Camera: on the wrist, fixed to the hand. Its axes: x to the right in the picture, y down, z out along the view.
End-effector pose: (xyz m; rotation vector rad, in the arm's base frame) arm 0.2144 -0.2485 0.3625 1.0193 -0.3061 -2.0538
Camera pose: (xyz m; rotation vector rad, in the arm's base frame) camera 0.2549 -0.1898 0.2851 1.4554 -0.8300 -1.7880
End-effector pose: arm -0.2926 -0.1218 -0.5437 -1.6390 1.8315 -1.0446
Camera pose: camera -0.3227 -0.0869 -0.4491 -1.1330 1.5468 -1.5078
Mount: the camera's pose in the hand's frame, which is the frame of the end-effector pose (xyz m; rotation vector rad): -0.0151 -0.0558 -0.0879 0.5357 0.1826 0.1215
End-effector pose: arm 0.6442 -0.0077 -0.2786 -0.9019 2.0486 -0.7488
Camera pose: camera 0.5984 -0.0103 -0.1839 -0.4131 1.8869 -1.2681
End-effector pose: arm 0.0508 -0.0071 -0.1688 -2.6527 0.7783 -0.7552
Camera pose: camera 0.0149 0.0372 -0.0804 -2.0643 0.6587 -1.0170
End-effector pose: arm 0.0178 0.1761 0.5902 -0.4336 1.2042 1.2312
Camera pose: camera 0.0283 0.0786 0.5521 -0.0744 1.6731 0.9305
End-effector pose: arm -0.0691 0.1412 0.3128 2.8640 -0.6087 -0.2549
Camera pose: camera -0.0430 0.2115 0.3866 -2.7554 0.7799 -0.1885
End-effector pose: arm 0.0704 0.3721 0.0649 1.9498 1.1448 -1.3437
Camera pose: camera 0.0640 0.4641 0.1155 2.5173 0.7725 -1.5436
